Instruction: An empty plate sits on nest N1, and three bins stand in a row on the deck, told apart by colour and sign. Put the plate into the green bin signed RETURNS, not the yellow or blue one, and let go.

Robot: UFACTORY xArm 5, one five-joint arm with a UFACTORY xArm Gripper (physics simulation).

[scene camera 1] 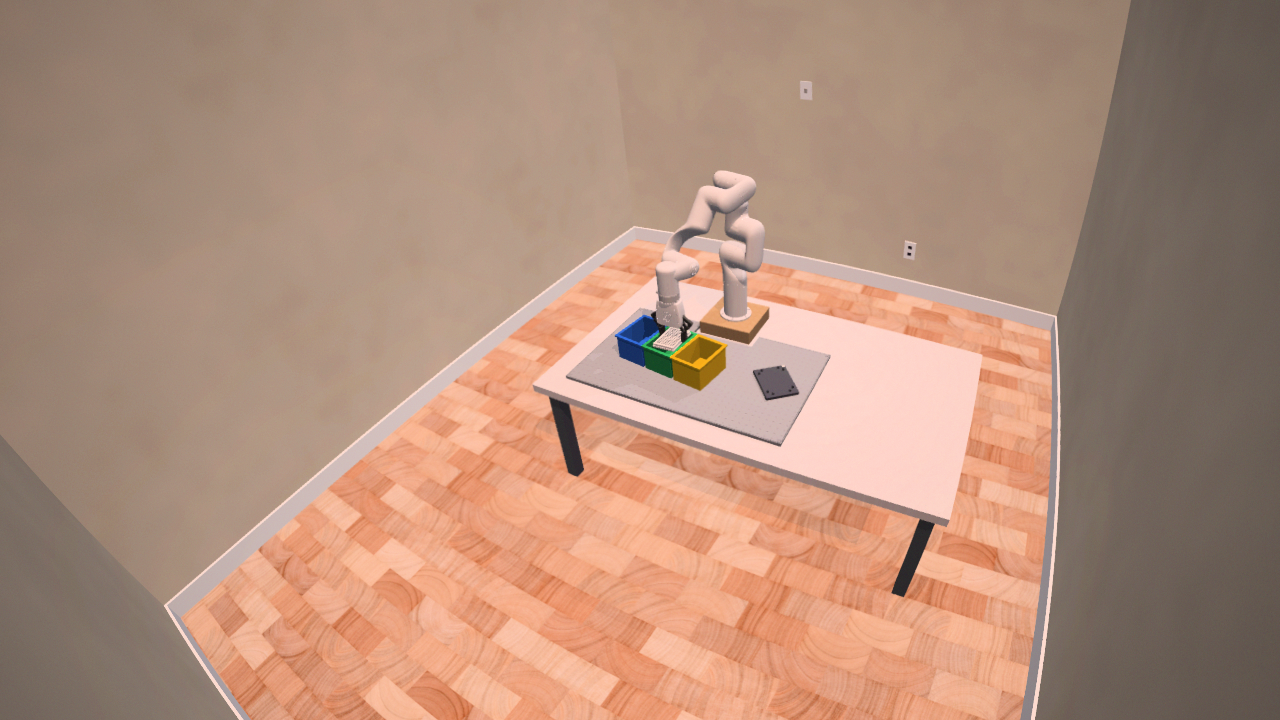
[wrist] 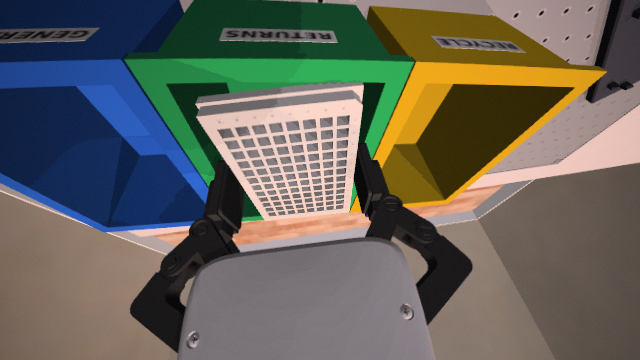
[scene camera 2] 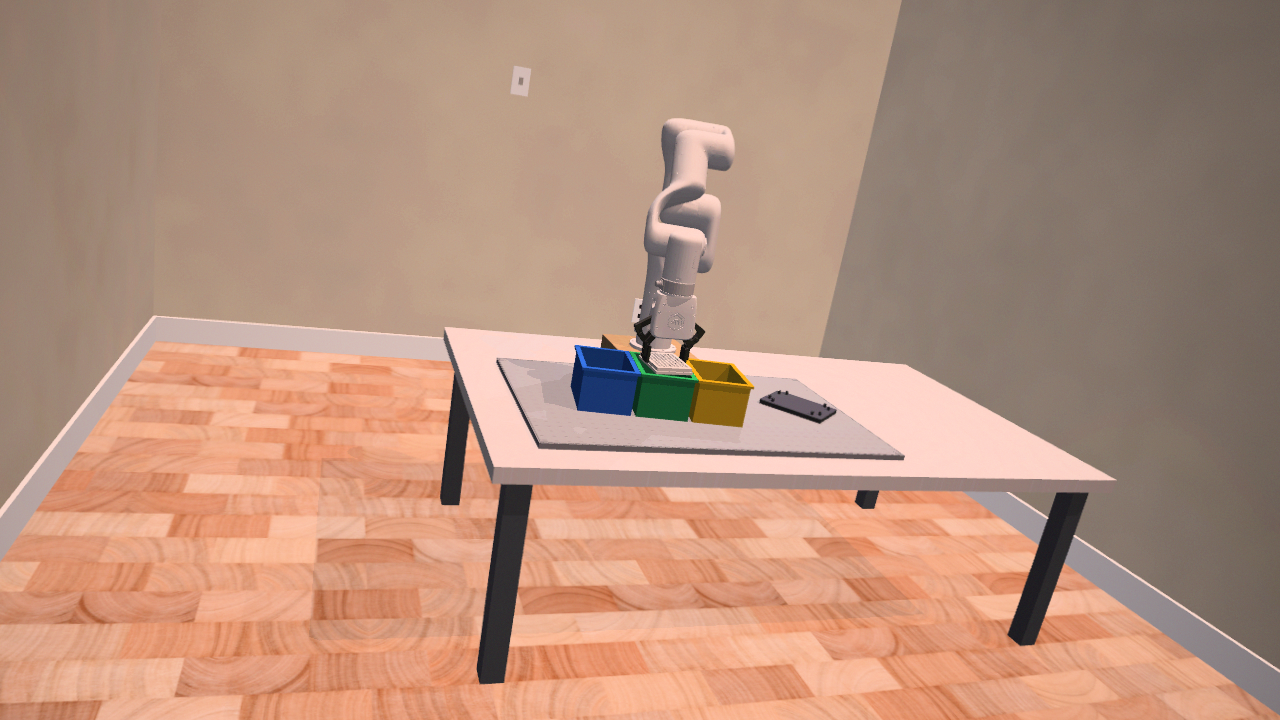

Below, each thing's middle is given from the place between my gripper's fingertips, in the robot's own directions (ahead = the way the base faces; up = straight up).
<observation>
The white plate [scene camera 2: 661, 363] lies 1 cm ahead of my hand. Also, from my hand: dark nest [scene camera 2: 792, 404]: 4 cm ahead, 39 cm to the left, 10 cm below.
</observation>
